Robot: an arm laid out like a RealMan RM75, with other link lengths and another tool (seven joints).
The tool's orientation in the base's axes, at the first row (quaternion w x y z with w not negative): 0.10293 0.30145 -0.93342 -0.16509
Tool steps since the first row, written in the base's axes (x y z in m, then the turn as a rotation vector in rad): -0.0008 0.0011 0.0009 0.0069 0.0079 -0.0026; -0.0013 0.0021 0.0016 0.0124 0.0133 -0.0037; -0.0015 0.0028 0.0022 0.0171 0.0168 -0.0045; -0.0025 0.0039 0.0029 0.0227 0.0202 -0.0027; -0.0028 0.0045 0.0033 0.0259 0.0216 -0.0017; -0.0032 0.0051 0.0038 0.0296 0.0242 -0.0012; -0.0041 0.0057 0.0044 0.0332 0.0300 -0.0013; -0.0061 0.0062 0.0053 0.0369 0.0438 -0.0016; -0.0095 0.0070 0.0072 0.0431 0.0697 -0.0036; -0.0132 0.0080 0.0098 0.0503 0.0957 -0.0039; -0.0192 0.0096 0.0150 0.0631 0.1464 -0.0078; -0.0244 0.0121 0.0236 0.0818 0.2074 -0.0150; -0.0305 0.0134 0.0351 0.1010 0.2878 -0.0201
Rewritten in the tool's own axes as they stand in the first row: 0.0001 0.0016 -0.0003 -0.0105 0.0014 0.0023; -0.0001 0.0029 -0.0006 -0.0182 0.0022 0.0031; -0.0003 0.0037 -0.0009 -0.0241 0.0021 0.0033; -0.0001 0.0054 -0.0010 -0.0304 0.0024 0.0008; -0.0001 0.0061 -0.0011 -0.0337 0.0022 -0.0007; -0.0001 0.0070 -0.0013 -0.0381 0.0024 -0.0016; 0.0003 0.0082 -0.0015 -0.0445 0.0049 -0.0011; 0.0017 0.0099 -0.0016 -0.0557 0.0133 0.0015; 0.0041 0.0130 -0.0022 -0.0763 0.0291 0.0079; 0.0067 0.0167 -0.0032 -0.0976 0.0450 0.0125; 0.0110 0.0230 -0.0059 -0.1384 0.0756 0.0248; 0.0144 0.0309 -0.0117 -0.1904 0.1096 0.0411; 0.0196 0.0394 -0.0202 -0.2541 0.1590 0.0600
